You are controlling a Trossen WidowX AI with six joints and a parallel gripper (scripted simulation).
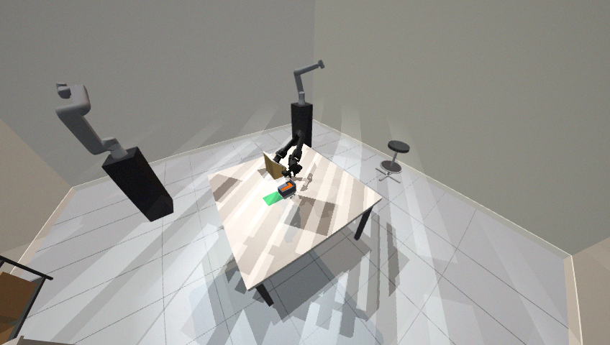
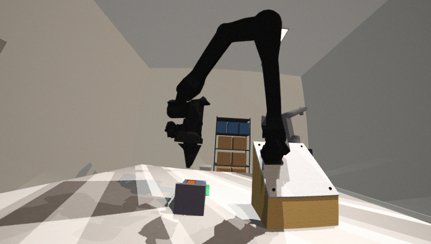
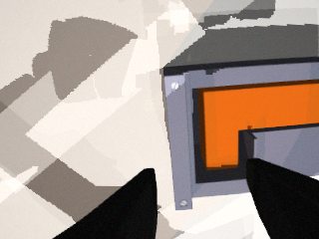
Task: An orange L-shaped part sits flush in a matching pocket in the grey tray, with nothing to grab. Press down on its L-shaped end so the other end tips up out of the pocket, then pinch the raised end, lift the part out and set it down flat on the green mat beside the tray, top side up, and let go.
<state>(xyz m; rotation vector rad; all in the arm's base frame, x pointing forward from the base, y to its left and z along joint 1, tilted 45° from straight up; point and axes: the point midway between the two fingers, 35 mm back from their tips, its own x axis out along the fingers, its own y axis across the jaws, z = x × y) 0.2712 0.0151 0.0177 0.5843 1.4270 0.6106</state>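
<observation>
Now: gripper tip 9 cm above the orange L-shaped part, 5 cm to the left of it and 1 cm past it. From my gripper tip the other things lie so: green mat: 22 cm to the right, 16 cm below, 1 cm behind.
</observation>
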